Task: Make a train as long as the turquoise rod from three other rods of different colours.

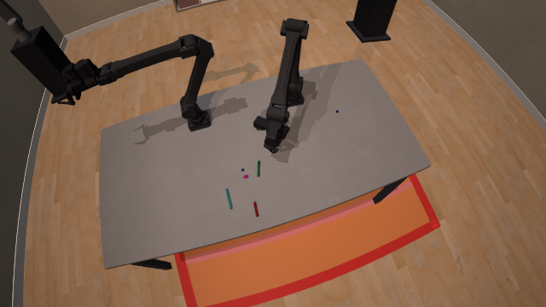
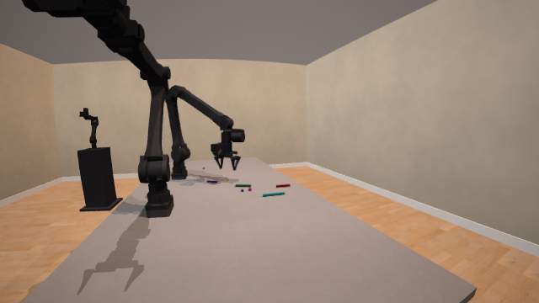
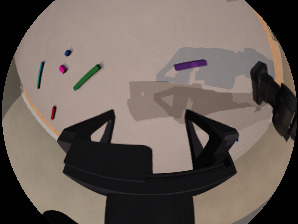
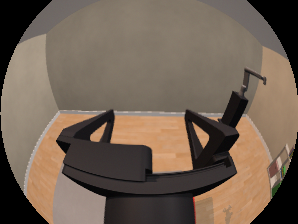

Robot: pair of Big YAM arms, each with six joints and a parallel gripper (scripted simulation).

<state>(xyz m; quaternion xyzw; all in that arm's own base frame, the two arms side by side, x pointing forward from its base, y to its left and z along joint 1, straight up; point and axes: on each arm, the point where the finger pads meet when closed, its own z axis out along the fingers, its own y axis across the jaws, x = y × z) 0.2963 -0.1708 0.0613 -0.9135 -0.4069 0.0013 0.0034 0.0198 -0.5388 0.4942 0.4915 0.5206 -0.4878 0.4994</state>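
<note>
My left hand is 180 mm to the left of the magenta rod, 90 mm short of it and 70 mm above it. The rest, counted from my left hand: red rod 260 mm ahead, 180 mm to the right, 70 mm below; then purple rod 90 mm behind, 70 mm below, 10 mm to the left; then green rod 110 mm to the right, 70 mm below, 70 mm ahead.
</note>
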